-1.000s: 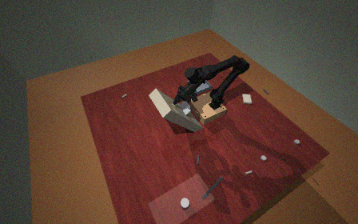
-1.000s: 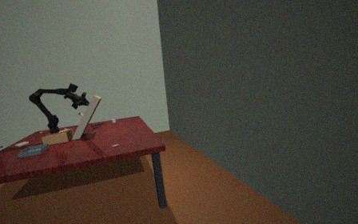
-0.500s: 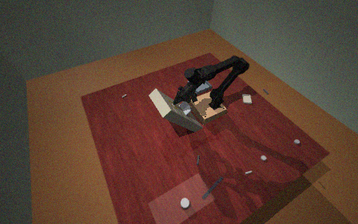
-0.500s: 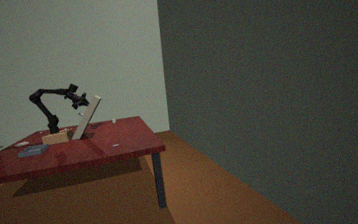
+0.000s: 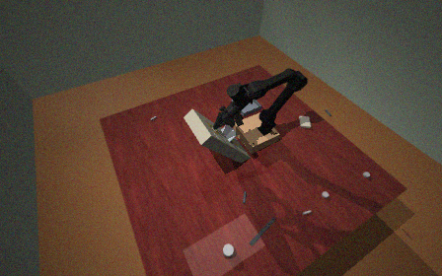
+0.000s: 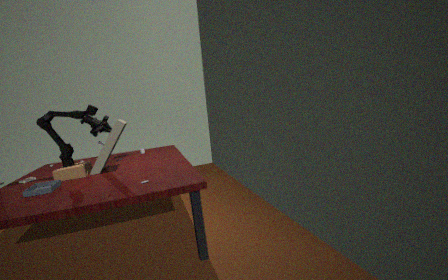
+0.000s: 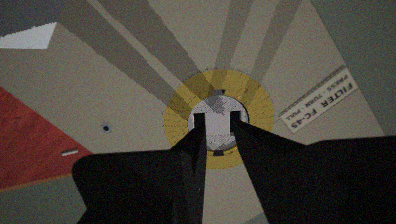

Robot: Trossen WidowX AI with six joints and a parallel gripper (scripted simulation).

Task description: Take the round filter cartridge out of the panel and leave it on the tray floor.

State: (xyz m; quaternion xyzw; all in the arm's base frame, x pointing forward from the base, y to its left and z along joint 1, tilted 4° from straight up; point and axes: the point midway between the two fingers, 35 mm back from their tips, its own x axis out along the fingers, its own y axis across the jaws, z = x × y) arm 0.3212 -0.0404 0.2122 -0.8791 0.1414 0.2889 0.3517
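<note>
Right now the white round filter cartridge is 2 cm ahead of my gripper tip and 1 cm below it. Also, from my gripper tip: tray (43 cm behind, 27 cm below, 24 cm to the right); white card (65 cm behind, 27 cm below, 10 cm to the left).
</note>
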